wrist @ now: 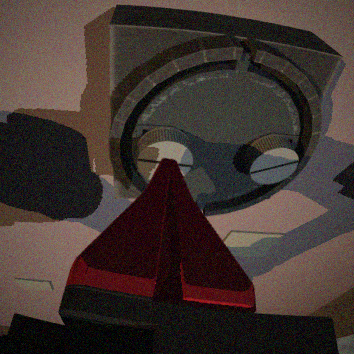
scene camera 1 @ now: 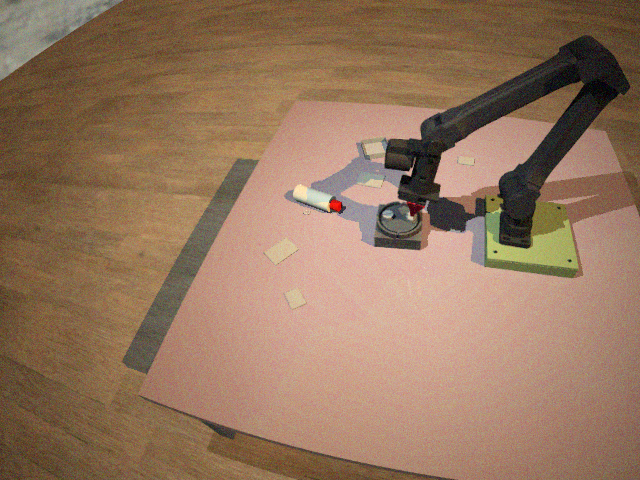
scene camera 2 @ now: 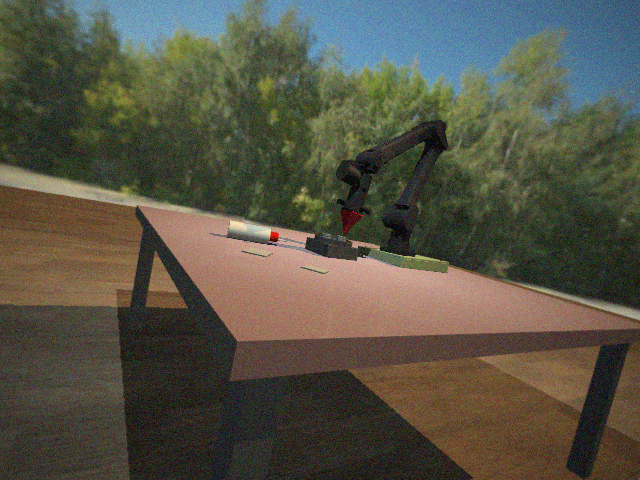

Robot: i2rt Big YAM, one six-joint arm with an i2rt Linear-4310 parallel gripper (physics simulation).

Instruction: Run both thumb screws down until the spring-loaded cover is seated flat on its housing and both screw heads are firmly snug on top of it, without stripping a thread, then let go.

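Where they show: gripper, fingertip midpoint: [wrist: 166,167] [scene camera 1: 411,215] [scene camera 2: 344,233]; arm's base at its link origin: [scene camera 1: 514,230] [scene camera 2: 397,253].
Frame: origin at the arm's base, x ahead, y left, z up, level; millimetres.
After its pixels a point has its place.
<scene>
The dark square housing [scene camera 1: 398,242] {x 312, y 106, z -9 mm} [scene camera 2: 330,249] {x 369, y 114, z -9 mm} [wrist: 135,60] {x 267, y 83, z 5 mm} stands on the pink table. Its round grey cover [wrist: 215,107] {x 311, y 71, z 18 mm} lies inside a ring. Two thumb screws with slotted, knurled heads stand on the cover: one screw [wrist: 167,150] {x 290, y 49, z 31 mm} at the left and another screw [wrist: 275,166] {x 354, y 49, z 32 mm} at the right in the wrist view. Whether the cover is seated flat cannot be told. My gripper [scene camera 1: 412,214] {x 288, y 49, z 43 mm} [scene camera 2: 346,231] {x 288, y 49, z 43 mm} [wrist: 166,167] {x 288, y 49, z 43 mm} is shut with nothing between its red fingers. In the wrist view its tips overlap the left screw's head; in scene camera 2 they show just above the heads.
A white tube with a red cap [scene camera 1: 315,198] {x 577, y 11, z 9 mm} [scene camera 2: 249,231] {x 597, y 14, z -4 mm} lies beyond the housing. A small open tray [scene camera 1: 373,148] {x 481, y -314, z -34 mm} and several flat tan pieces, such as one tan piece [scene camera 1: 281,250] {x 621, y 187, z -32 mm}, lie around. The arm's yellow-green base plate [scene camera 1: 532,257] {x -50, y 88, z 6 mm} [scene camera 2: 423,264] {x -37, y 108, z -14 mm} stands right of the housing.
</scene>
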